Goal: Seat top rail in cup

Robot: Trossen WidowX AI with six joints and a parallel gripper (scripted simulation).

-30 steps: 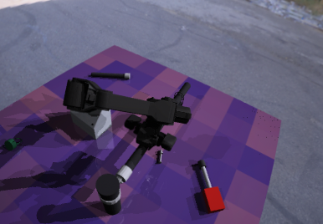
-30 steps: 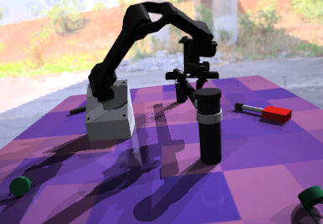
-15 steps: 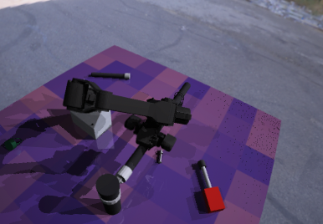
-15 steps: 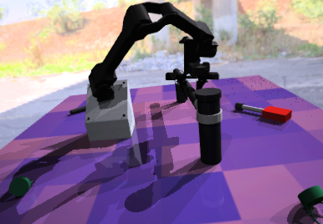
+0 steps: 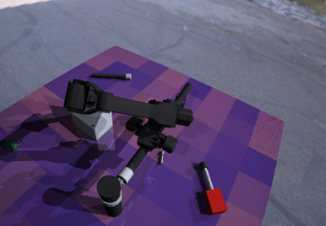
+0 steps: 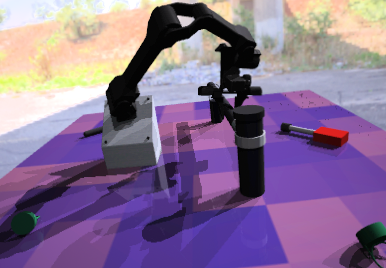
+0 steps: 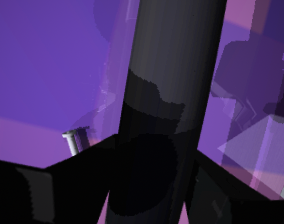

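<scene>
My gripper tip is now 100 mm above the small bolt, 60 mm short of it and 50 mm to the right of it. From my gripper tip the other things lie so: red-handled tool (270 mm ahead, 100 mm below, 40 mm to the left).
</scene>
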